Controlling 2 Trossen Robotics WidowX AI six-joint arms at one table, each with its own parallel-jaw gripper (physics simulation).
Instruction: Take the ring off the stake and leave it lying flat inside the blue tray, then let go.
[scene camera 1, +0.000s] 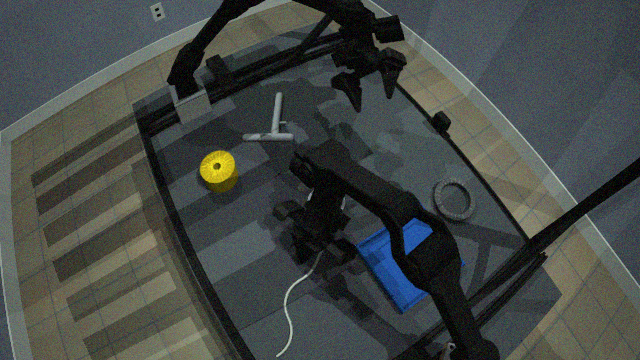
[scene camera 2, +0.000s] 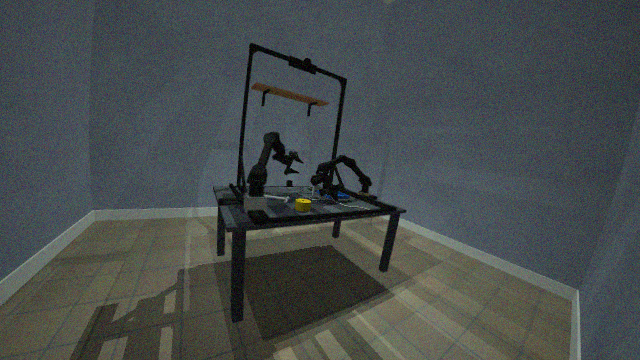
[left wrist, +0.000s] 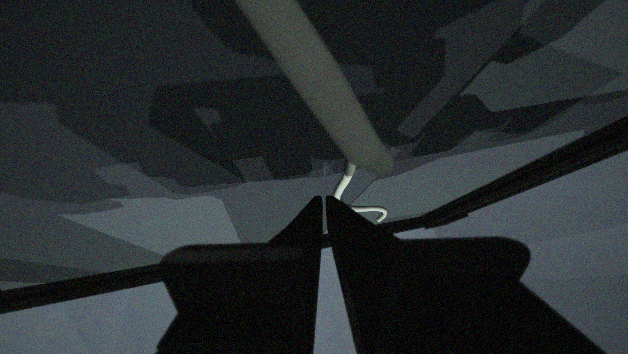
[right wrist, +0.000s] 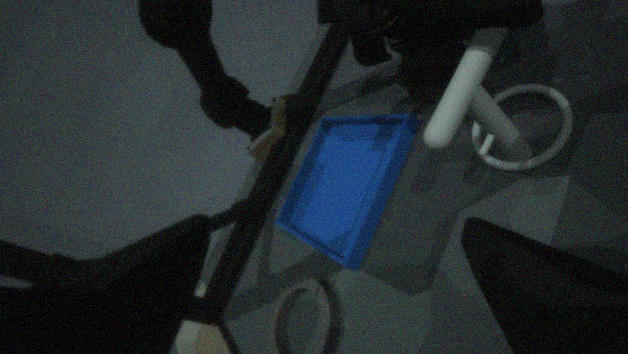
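Seen in the pictures: left gripper, fingertip midpoint: (scene camera 1: 301, 262) (scene camera 2: 337, 200) (left wrist: 323, 202); right gripper, fingertip midpoint: (scene camera 1: 373, 105) (scene camera 2: 301, 168) (right wrist: 338, 229); left arm's base at its link origin: (scene camera 2: 364, 191) (right wrist: 262, 124); right arm's base at its link origin: (scene camera 1: 186, 88) (scene camera 2: 255, 195).
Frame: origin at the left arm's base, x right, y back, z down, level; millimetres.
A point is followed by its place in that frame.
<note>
The blue tray (scene camera 1: 381, 281) @[z 26, x 146, y -240 mm] (right wrist: 384, 200) @[z 42, x 290, y -261 mm] is empty. In the right wrist view a pale ring (right wrist: 530, 88) @[z 35, x 257, y -445 mm] surrounds the foot of the grey stake (right wrist: 497, 120) @[z -19, x 317, y -417 mm], low at the table; a white bar (right wrist: 455, 102) @[z -65, x 324, y -406 mm] crosses the stake's upper part. The left arm hides most of this in scene camera 1. My left gripper (scene camera 1: 302, 255) @[z 22, x 125, y -417 mm] (left wrist: 323, 202) @[z 22, x 125, y -417 mm] is shut, its fingertips nearly touching with nothing between them. A thick grey bar (left wrist: 320, 85) ends near its tips in that view. My right gripper (scene camera 1: 374, 101) @[z -153, x 439, y -382 mm] (scene camera 2: 299, 167) @[z -153, x 439, y -382 mm] (right wrist: 338, 229) @[z -153, x 439, y -382 mm] is open and empty, high above the table's back.
A flat grey ring (scene camera 1: 438, 200) @[z 31, x 385, y -165 mm] (right wrist: 327, 320) @[z 32, x 413, y -176 mm] lies beside the tray. A yellow cylinder (scene camera 1: 217, 170) @[z -4, x 243, y -681 mm] (scene camera 2: 303, 204) @[z 6, x 232, y -728 mm] stands at the left in scene camera 1. A white T-shaped piece (scene camera 1: 276, 112) @[z 27, x 475, y -637 mm] lies near the right arm's base. A white cable (scene camera 1: 286, 305) @[z 41, x 23, y -412 mm] (left wrist: 341, 187) @[z 41, x 93, y -406 mm] curves past the left gripper.
</note>
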